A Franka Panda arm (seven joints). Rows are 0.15 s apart.
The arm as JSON. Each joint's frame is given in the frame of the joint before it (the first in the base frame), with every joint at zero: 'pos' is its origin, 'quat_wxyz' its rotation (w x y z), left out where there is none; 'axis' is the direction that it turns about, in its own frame. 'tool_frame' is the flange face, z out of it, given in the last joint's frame.
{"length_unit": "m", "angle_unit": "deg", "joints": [
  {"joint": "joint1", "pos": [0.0, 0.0, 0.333], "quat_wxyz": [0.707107, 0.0, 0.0, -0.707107], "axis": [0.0, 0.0, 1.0]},
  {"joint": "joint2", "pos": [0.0, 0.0, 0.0], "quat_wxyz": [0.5, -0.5, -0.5, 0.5], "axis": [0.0, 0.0, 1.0]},
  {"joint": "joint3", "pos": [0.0, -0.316, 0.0], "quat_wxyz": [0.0, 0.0, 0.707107, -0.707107], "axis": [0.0, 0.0, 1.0]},
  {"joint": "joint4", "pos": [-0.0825, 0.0, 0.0], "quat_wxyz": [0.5, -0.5, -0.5, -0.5], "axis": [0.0, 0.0, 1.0]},
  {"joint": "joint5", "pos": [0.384, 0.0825, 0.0], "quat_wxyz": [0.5, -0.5, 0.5, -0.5], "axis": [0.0, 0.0, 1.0]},
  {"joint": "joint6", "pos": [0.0, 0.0, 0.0], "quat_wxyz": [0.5, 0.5, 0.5, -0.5], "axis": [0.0, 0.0, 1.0]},
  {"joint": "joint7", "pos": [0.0, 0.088, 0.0], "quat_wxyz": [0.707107, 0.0, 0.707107, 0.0], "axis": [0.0, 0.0, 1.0]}
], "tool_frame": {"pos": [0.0, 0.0, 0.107], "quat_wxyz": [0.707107, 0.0, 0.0, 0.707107]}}
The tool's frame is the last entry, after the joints.
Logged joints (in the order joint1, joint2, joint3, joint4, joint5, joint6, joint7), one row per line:
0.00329 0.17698 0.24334 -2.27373 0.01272 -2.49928 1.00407
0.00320 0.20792 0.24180 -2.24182 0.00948 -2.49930 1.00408
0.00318 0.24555 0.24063 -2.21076 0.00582 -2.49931 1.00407
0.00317 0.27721 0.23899 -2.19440 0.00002 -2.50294 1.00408
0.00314 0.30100 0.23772 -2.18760 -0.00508 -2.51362 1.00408
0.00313 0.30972 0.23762 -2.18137 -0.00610 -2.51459 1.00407
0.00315 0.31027 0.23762 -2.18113 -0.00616 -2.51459 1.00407
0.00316 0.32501 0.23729 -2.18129 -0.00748 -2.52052 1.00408
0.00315 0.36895 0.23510 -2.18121 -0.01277 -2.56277 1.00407
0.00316 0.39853 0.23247 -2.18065 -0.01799 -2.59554 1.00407
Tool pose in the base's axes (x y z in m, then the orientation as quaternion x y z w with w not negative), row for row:
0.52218 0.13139 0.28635 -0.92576 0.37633 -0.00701 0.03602
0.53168 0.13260 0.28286 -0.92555 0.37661 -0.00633 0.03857
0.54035 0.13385 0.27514 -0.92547 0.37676 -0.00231 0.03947
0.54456 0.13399 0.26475 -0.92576 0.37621 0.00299 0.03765
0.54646 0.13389 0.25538 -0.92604 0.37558 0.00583 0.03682
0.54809 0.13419 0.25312 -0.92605 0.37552 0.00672 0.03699
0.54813 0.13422 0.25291 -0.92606 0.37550 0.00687 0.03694
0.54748 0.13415 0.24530 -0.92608 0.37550 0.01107 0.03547
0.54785 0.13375 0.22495 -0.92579 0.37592 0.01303 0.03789
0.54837 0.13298 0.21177 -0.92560 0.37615 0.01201 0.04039
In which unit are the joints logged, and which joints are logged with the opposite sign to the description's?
The joints are logged in radians. Opposite sign: joint6.
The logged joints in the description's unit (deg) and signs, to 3 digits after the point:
0.189 10.140 13.942 -130.275 0.729 143.198 57.529
0.183 11.913 13.854 -128.447 0.543 143.199 57.530
0.182 14.069 13.787 -126.667 0.333 143.200 57.529
0.182 15.883 13.693 -125.730 0.001 143.408 57.530
0.180 17.246 13.620 -125.340 -0.291 144.020 57.530
0.179 17.746 13.615 -124.983 -0.350 144.075 57.529
0.180 17.777 13.615 -124.970 -0.353 144.075 57.529
0.181 18.622 13.596 -124.979 -0.429 144.415 57.530
0.180 21.139 13.470 -124.974 -0.732 146.836 57.529
0.181 22.834 13.320 -124.942 -1.031 148.713 57.529

